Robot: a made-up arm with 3 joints. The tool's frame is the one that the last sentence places.
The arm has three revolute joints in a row. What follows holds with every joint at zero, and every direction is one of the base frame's.
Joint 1 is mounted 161.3 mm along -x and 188.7 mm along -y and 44.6 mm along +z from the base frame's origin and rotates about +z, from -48.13 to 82.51 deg.
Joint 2 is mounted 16.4 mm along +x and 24.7 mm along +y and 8.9 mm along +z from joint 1 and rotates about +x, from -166.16 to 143.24 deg.
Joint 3 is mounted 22.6 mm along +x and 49 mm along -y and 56 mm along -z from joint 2 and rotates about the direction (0.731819, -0.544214, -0.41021), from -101.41 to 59.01 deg.
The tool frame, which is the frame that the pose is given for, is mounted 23.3 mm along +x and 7.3 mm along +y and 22.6 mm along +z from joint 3; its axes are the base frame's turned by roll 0.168, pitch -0.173 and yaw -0.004 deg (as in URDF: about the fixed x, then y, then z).
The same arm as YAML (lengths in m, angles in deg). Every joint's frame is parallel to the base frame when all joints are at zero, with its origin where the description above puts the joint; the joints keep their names.
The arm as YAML. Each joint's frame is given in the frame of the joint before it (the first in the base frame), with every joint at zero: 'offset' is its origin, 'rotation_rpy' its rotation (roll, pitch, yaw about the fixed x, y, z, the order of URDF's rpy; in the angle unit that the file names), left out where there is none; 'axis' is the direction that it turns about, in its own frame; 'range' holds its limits. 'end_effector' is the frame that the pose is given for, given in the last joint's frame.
length_unit: m
angle_unit: deg
chain:
  - id: joint 1
    offset: [-0.1613, -0.1887, 0.0446]
    axis: [0.0, 0.0, 1.0]
    range: [-48.13, 82.51]
  - id: joint 2
    offset: [0.0164, 0.0247, 0.0089]
    axis: [1.0, 0.0, 0.0]
    range: [-166.16, 143.24]
  - id: joint 3
    offset: [0.0226, -0.049, -0.056]
    axis: [0.731819, -0.544214, -0.41021]
    range: [-101.41, 59.01]
end_effector:
  offset: [0.0233, 0.0073, 0.0226]
  rotation_rpy: [0.17, -0.17, 0.0]

